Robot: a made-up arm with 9 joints. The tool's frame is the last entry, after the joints.
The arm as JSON. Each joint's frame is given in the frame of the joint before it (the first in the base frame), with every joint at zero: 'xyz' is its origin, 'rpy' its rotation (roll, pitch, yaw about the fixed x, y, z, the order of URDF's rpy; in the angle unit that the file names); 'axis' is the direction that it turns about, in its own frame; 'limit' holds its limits. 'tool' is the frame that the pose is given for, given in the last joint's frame.
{
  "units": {
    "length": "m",
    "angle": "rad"
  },
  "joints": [
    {
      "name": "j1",
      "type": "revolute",
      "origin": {
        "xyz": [
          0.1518,
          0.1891,
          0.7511
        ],
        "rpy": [
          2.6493,
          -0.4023,
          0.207
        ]
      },
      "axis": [
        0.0,
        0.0,
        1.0
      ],
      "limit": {
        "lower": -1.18,
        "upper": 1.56
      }
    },
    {
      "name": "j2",
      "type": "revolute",
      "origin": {
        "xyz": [
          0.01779,
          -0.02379,
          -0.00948
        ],
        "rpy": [
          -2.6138,
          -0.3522,
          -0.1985
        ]
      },
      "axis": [
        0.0,
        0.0,
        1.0
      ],
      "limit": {
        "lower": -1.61,
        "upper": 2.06
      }
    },
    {
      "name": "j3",
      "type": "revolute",
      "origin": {
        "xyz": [
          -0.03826,
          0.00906,
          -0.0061
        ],
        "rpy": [
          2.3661,
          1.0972,
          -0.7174
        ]
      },
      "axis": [
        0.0,
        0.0,
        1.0
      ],
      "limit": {
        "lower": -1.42,
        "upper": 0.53
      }
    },
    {
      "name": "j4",
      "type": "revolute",
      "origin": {
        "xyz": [
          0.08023,
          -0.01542,
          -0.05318
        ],
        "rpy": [
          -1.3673,
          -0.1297,
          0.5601
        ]
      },
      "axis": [
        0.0,
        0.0,
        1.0
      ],
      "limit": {
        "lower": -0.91,
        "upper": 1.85
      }
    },
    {
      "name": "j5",
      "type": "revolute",
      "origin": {
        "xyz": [
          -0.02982,
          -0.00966,
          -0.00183
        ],
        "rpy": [
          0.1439,
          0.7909,
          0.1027
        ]
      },
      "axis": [
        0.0,
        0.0,
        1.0
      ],
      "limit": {
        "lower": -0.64,
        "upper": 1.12
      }
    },
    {
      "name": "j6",
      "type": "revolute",
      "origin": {
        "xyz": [
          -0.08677,
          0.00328,
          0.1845
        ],
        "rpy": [
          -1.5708,
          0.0,
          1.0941
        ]
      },
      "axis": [
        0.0,
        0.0,
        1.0
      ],
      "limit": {
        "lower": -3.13,
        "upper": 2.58
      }
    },
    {
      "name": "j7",
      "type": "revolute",
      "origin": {
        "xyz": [
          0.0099,
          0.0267,
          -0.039
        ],
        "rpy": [
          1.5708,
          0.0,
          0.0
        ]
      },
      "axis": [
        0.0,
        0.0,
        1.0
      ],
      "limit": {
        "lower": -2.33,
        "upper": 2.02
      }
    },
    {
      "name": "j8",
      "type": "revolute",
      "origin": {
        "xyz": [
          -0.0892,
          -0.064,
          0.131
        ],
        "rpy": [
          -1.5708,
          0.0,
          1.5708
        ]
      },
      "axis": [
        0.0,
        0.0,
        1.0
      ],
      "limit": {
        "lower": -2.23,
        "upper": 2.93
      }
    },
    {
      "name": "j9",
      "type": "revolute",
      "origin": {
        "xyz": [
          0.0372,
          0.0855,
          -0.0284
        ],
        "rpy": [
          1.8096,
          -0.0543,
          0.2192
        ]
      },
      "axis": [
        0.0,
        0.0,
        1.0
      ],
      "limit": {
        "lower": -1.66,
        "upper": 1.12
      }
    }
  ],
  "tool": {
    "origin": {
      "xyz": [
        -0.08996,
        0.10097,
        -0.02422
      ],
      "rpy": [
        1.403,
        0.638,
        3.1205
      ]
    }
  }
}
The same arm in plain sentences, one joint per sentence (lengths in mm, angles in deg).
The arm has nine revolute joints in a row. What follows holds with every joint at zero, and every direction is one of the base frame's.
The first joint lies 151.8 mm along +x and 189.1 mm along +y and 751.1 mm along +z from the base frame's origin and turns about the direction (0.434809, -0.391608, -0.810916), from -67.61 to 89.38 deg.
The second joint lies 11.9 mm along +x and 28.5 mm along +y and 4.3 mm along +z from the first joint and turns about the direction (0, -0.0001, 1), from -92.25 to 118.03 deg.
The third joint lies 39.3 mm along -x and 1 mm along +y and 6.1 mm along -z from the second joint and turns about the direction (-0.896485, -0.300395, -0.325695), from -81.36 to 30.37 deg.
The fourth joint lies 76.6 mm along +x and 12.4 mm along +y and 59 mm along -z from the third joint and turns about the direction (-0.236607, -0.696019, 0.677919), from -52.14 to 106 deg.
The fifth joint lies 18 mm along -x and 21.9 mm along +y and 13.5 mm along +z from the fourth joint and turns about the direction (0.0001, -1, -0.0001), from -36.67 to 64.17 deg.
The sixth joint lies 36.9 mm along -x and 184.5 mm along -y and 78.6 mm along +z from the fifth joint and turns about the direction (-0.0001, -0.0001, 1), from -179.34 to 147.82 deg.
The seventh joint lies 9.9 mm along +x and 26.7 mm along +y and 39 mm along -z from the sixth joint and turns about the direction (0.0001, -1, -0.0001), from -133.5 to 115.74 deg.
The eighth joint lies 89.2 mm along -x and 131 mm along -y and 64 mm along -z from the seventh joint and turns about the direction (-1, -0.0001, -0.0001), from -127.77 to 167.88 deg.
The ninth joint lies 28.4 mm along +x and 85.5 mm along +y and 37.2 mm along +z from the eighth joint and turns about the direction (0.23629, -0.945561, 0.223791), from -95.11 to 64.17 deg.
The tool frame, which is the frame that the pose is given for, lies 98.8 mm along -x and 21.1 mm along -y and 93.1 mm along -z from the ninth joint; its axes are the base frame's turned by roll -96.7, pitch 66.35 and yaw 106.43 deg (as in URDF: about the fixed x, then y, then z).

